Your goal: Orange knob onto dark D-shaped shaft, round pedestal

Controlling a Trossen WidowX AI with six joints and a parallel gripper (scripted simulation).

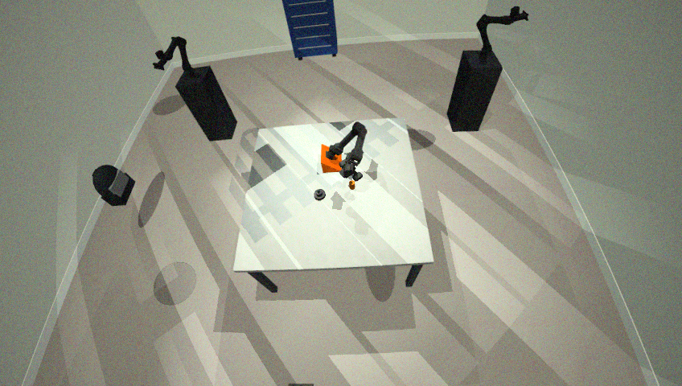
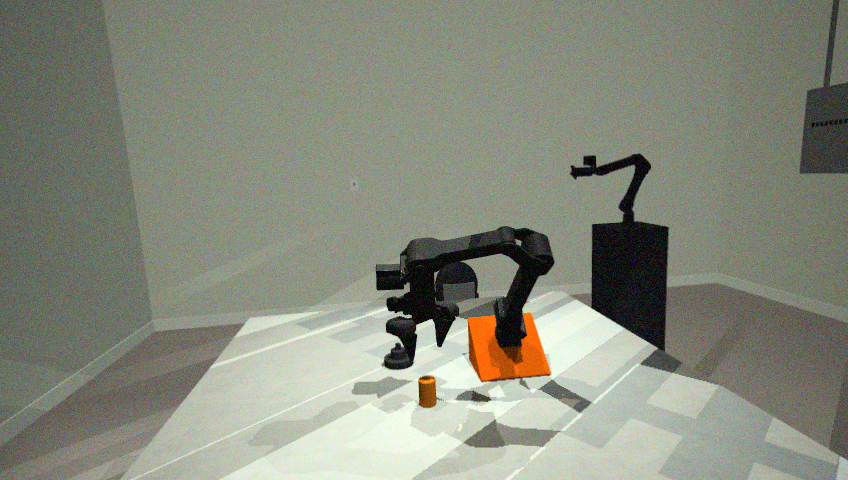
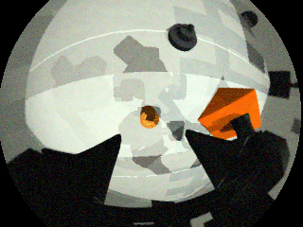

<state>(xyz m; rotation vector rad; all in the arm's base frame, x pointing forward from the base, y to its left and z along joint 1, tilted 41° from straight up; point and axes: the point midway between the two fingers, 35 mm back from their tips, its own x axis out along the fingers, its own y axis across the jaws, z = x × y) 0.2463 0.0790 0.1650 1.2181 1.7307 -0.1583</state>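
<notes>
Now: the orange knob 90 mm below my gripper tip. The rest, counted from my gripper tip: round dark pedestal 60 mm ahead, 240 mm to the right, 90 mm below.
</notes>
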